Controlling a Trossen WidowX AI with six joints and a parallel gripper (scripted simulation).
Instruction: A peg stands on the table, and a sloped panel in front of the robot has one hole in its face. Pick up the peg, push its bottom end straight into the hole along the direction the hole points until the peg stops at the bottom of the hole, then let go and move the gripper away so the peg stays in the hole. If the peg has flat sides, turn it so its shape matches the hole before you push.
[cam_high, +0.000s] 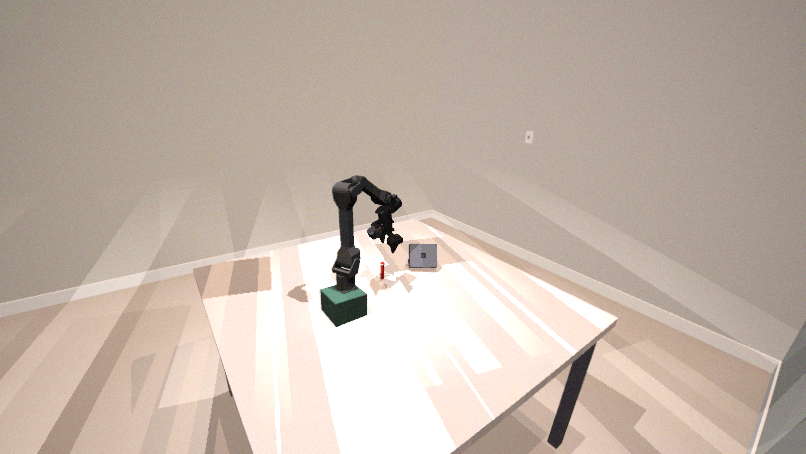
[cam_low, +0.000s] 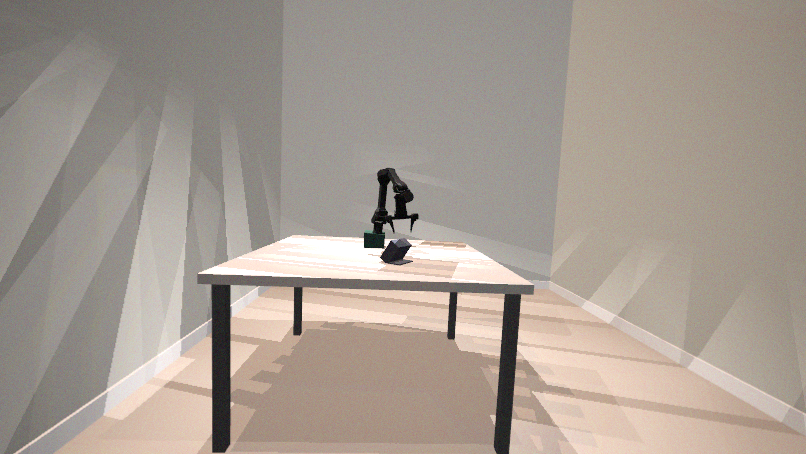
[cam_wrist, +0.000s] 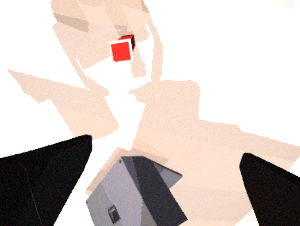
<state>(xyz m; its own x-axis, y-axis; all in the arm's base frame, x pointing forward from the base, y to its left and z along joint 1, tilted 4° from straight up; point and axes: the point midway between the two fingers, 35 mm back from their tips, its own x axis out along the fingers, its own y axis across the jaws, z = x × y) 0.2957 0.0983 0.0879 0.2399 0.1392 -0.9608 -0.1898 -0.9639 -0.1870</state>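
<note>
Right now the red square peg is 50 mm behind my gripper tip, 20 mm to the right of it and 70 mm below it. From my gripper tip the other things lie so: panel: 170 mm ahead, 60 mm to the right, 70 mm below.
</note>
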